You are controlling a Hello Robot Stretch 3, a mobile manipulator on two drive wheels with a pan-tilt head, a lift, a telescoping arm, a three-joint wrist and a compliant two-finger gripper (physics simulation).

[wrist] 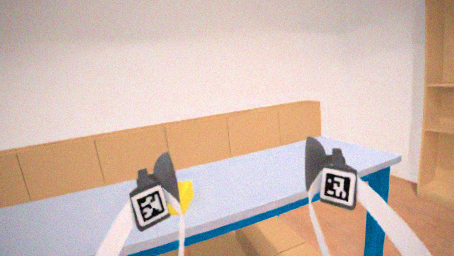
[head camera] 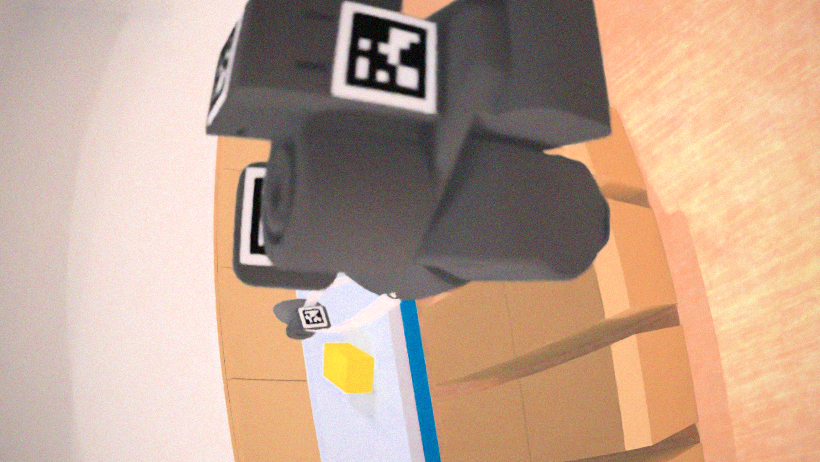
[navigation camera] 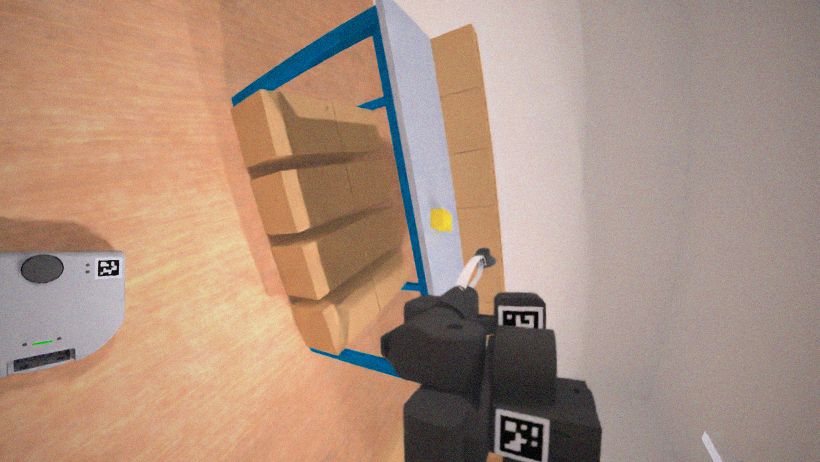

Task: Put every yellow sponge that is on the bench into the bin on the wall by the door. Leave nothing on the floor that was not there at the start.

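Observation:
A yellow sponge rests on the pale blue top of the bench. In the wrist view it is partly hidden behind the left fingertip. My gripper is open, with its fingertips wide apart and no object between them. In the head view it appears just above the sponge in the picture, over the bench's wall-side edge. The arm and wrist hide part of the bench there. The bin and the door do not show in these views.
Tan boxes form a row behind the bench along the wall. More large boxes stand under it, within the blue frame. My base is on the wooden floor. A wooden shelf unit stands at the right.

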